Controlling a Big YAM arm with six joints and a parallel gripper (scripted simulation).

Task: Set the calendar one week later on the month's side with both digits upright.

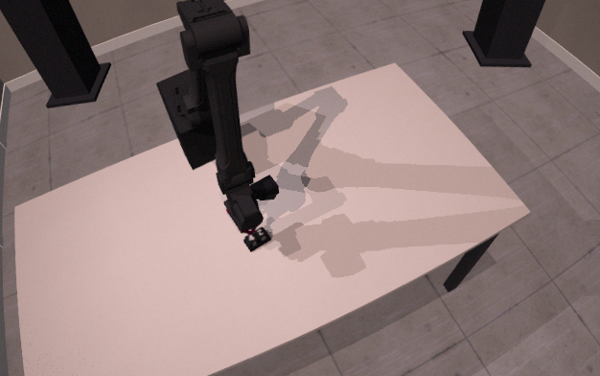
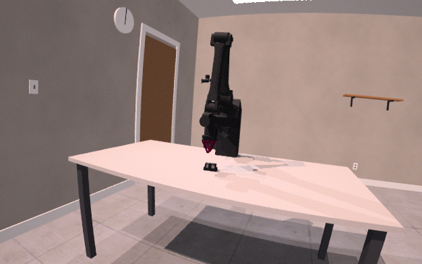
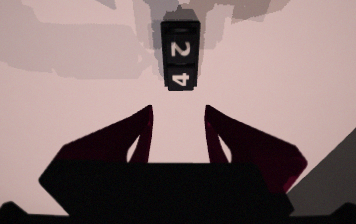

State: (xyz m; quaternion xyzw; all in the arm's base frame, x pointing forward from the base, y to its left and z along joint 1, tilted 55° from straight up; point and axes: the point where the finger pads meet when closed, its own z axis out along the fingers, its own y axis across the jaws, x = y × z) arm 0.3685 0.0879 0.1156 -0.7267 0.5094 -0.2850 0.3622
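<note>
Right now the black calendar block is 80 mm below my hand. Also, from my hand: black tray 10 mm behind, 10 mm to the left, 100 mm below.
</note>
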